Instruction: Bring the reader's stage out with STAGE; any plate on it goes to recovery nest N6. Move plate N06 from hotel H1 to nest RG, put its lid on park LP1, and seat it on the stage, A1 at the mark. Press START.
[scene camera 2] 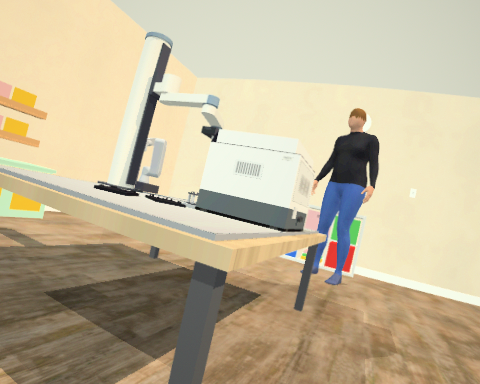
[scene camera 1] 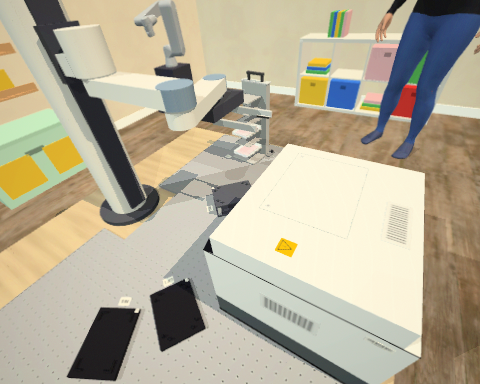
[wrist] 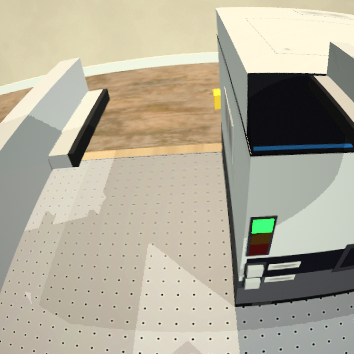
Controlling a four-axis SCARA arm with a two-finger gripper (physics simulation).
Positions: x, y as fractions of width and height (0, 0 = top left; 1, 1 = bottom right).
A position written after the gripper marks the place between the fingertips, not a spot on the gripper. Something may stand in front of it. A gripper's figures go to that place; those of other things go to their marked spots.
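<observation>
The gripper (scene camera 1: 0.55, 0.32) is 73 cm from the lens, and then there's a black LP1 pad (scene camera 1: 0.37, 0.82), which is 75 cm from the lens.
</observation>
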